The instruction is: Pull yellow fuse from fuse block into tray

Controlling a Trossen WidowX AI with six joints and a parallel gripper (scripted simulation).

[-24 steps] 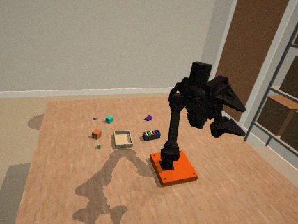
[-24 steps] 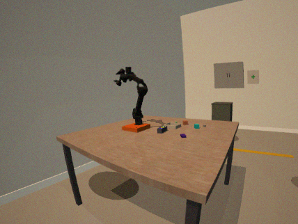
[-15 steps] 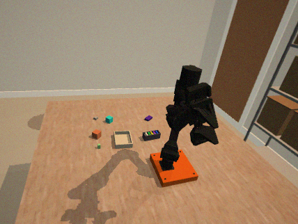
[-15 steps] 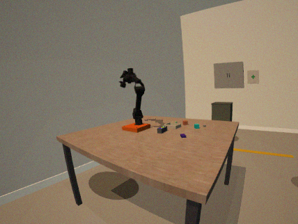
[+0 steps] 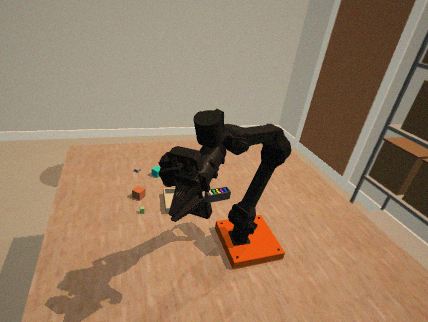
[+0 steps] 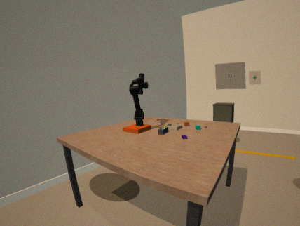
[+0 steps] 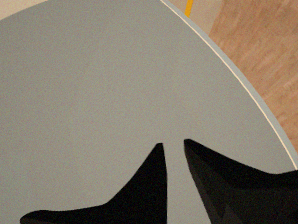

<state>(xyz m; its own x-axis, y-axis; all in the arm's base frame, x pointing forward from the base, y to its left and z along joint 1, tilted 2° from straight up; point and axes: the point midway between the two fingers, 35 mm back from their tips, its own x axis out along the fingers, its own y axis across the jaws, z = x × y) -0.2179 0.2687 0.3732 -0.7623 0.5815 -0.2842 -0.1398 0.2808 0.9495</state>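
Right now the yellow fuse is 53 cm ahead of my gripper tip, 37 cm below it and 28 cm to the right of it. Round my gripper tip: grey tray 52 cm ahead, 39 cm below, 10 cm to the right; then orange cube 58 cm ahead, 38 cm below, 5 cm to the left; then small green cube 47 cm ahead, 38 cm below, 4 cm to the left.
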